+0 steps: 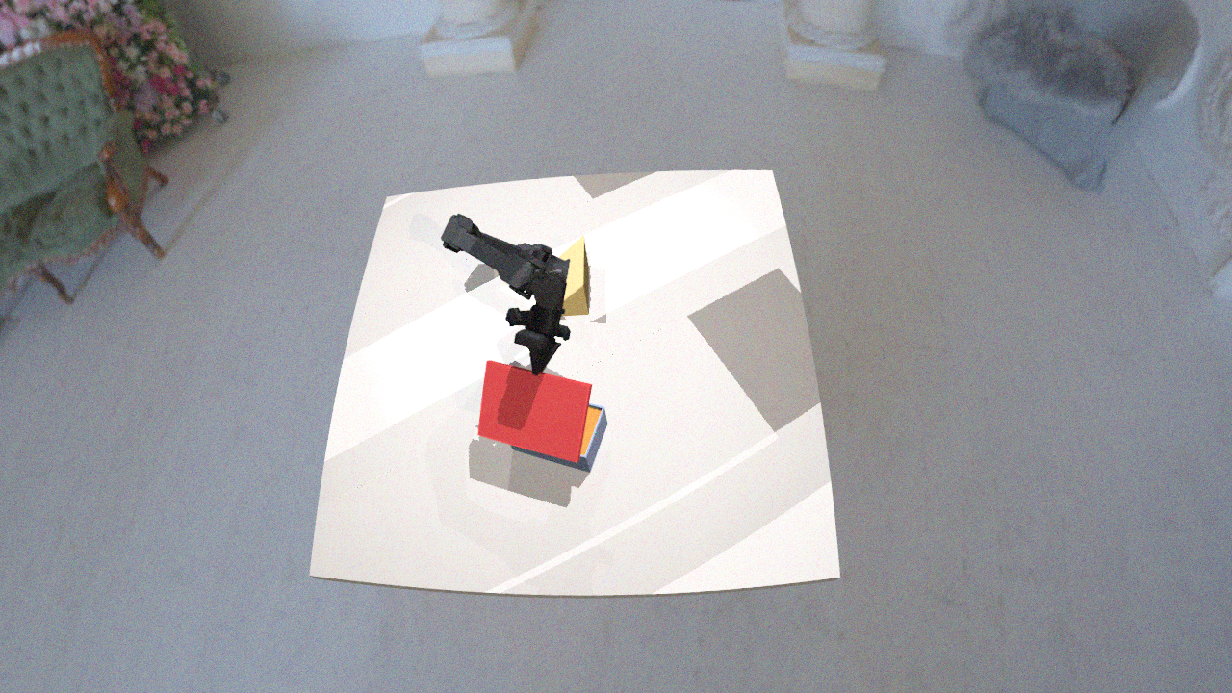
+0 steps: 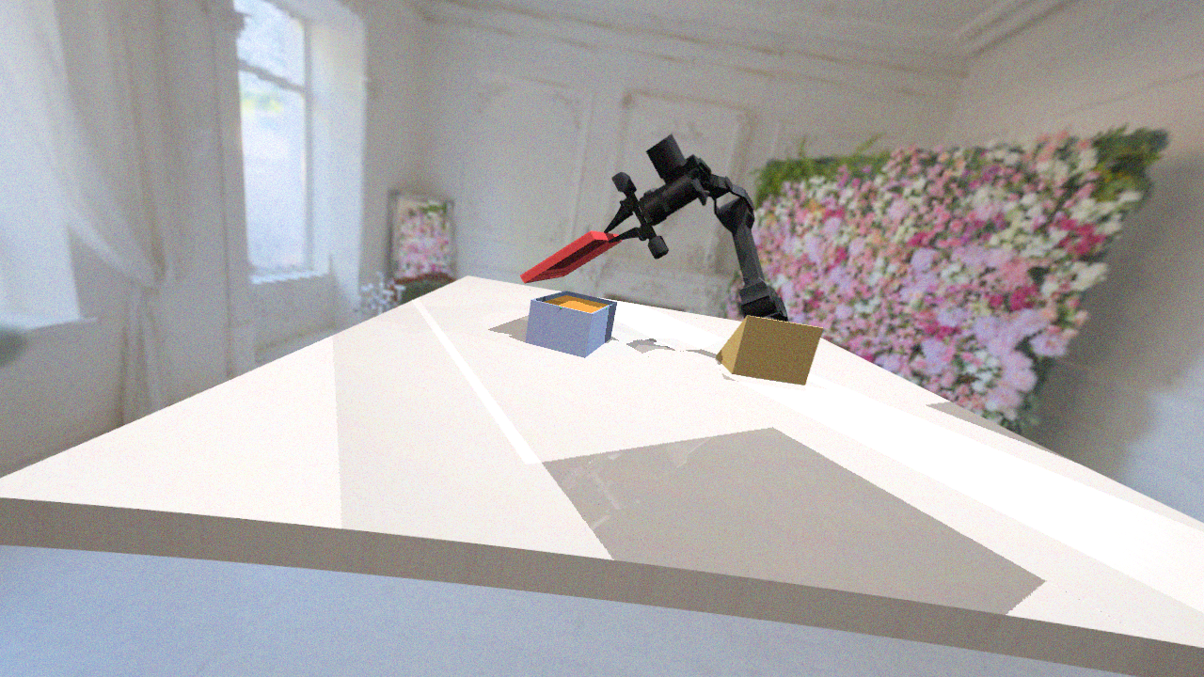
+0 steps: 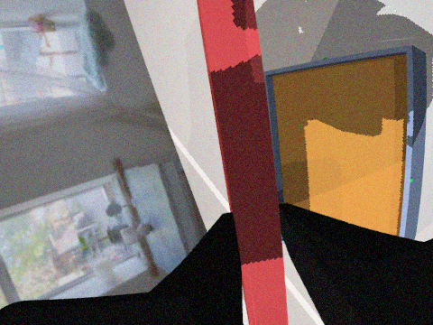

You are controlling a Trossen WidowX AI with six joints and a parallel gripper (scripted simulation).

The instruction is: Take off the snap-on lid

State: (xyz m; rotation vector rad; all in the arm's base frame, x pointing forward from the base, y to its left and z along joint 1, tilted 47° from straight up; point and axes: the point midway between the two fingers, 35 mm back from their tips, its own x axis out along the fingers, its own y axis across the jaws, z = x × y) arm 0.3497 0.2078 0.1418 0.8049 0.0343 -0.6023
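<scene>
Now: gripper tip 60 mm short of the red lid, 10 mm to the left of it and 50 mm above it. The rest, counted from my gripper tip: blue-grey storage box (40 mm ahead, 20 mm to the left, 190 mm below).
</scene>
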